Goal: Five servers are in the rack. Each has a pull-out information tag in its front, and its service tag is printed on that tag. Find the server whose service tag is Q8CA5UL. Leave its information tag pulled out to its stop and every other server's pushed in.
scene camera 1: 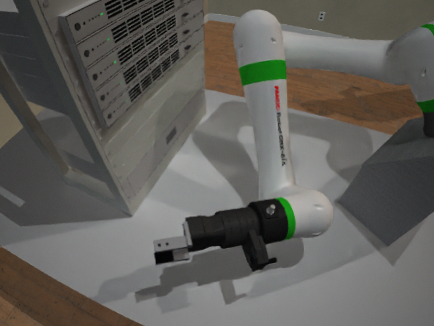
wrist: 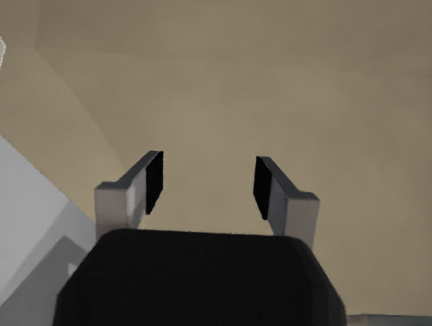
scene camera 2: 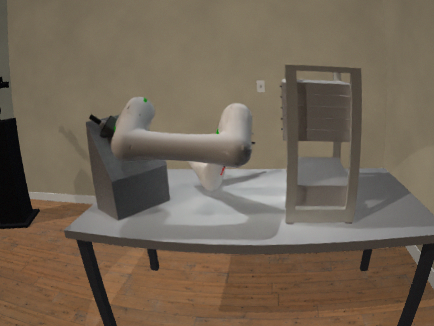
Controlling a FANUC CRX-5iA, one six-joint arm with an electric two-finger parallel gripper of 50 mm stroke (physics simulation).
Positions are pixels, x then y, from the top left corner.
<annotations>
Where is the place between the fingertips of my gripper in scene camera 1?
154,253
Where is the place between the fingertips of my gripper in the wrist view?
At 208,173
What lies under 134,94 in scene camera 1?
A server rack.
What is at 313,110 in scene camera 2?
A server rack.
</annotations>
